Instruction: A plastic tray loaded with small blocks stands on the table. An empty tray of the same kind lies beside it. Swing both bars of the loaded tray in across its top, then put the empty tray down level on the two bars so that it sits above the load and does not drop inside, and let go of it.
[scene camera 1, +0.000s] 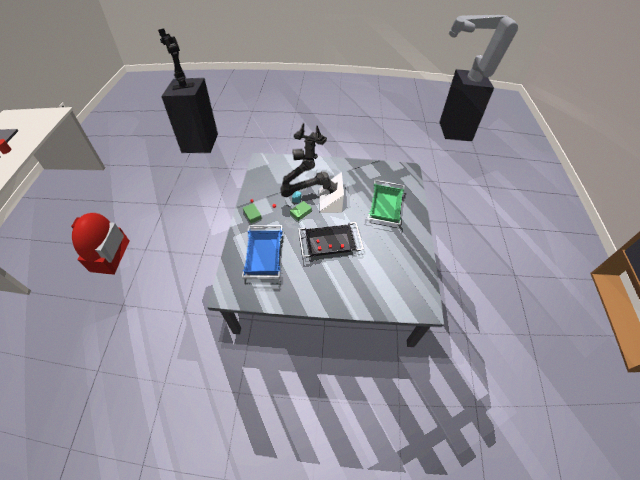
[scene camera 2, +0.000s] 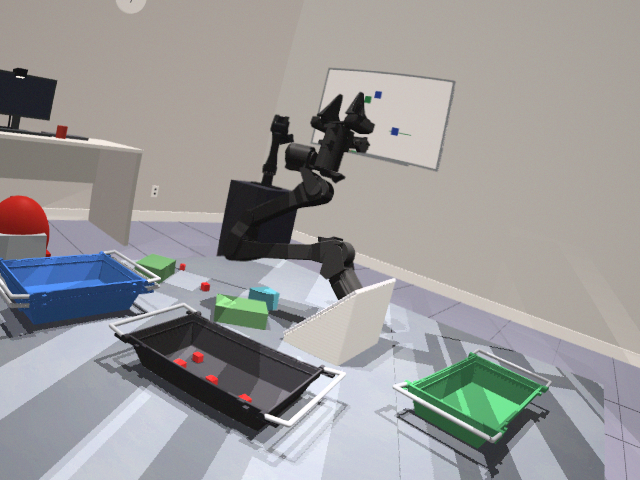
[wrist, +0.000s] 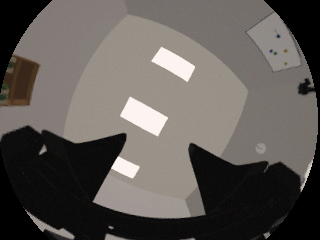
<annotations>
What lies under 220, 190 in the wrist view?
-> The gripper.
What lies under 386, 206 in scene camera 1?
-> A green tray.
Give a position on a green tray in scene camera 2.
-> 475, 399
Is the gripper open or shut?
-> Open.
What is the gripper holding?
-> Nothing.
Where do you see the gripper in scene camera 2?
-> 351, 93
</annotations>
